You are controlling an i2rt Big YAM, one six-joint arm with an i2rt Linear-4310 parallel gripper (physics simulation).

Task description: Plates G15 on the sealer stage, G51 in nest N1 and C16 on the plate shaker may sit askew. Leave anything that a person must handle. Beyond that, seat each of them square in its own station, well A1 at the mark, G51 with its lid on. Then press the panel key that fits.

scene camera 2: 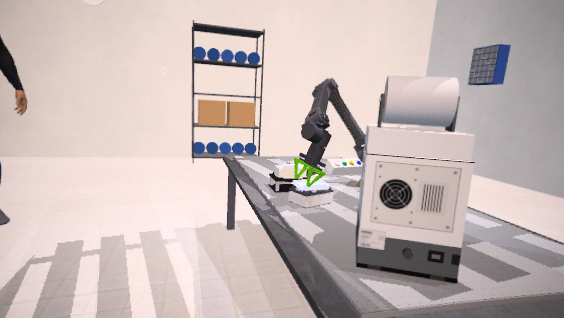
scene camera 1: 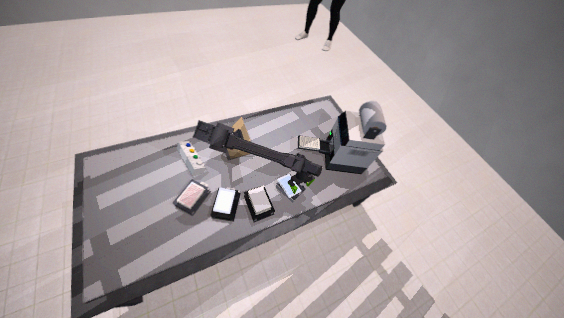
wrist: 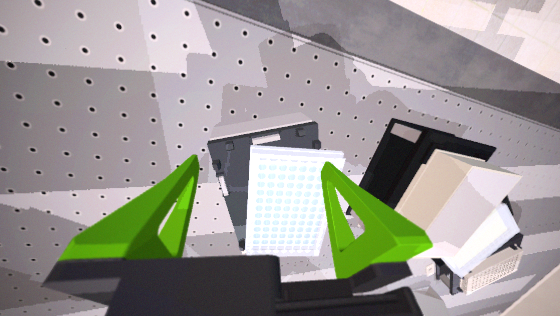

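Note:
My gripper [scene camera 1: 302,185] [scene camera 2: 304,182] [wrist: 264,163] is open and empty, over the plate shaker. A clear, pale blue plate [scene camera 1: 286,183] [scene camera 2: 311,185] [wrist: 285,205] lies askew on the shaker [scene camera 2: 311,199] [wrist: 230,162], turned against its dark top and shifted towards the right finger in the wrist view. The right finger overlaps the plate's right edge there. A beige plate [scene camera 1: 309,143] is on the sealer stage. Black nests hold a tall beige piece [scene camera 1: 259,200] [wrist: 450,200] and a white-topped plate [scene camera 1: 225,201] [wrist: 490,235]. Plate labels, nest numbers and A1 marks are not legible.
The sealer [scene camera 1: 356,145] [scene camera 2: 415,190] stands at one table end. A reddish plate [scene camera 1: 192,195] [wrist: 492,272] sits beyond the nests. The key panel [scene camera 1: 191,159] [scene camera 2: 340,170] has coloured keys. A tan piece [scene camera 1: 241,131] is behind the arm. A person [scene camera 1: 336,20] stands beyond the table.

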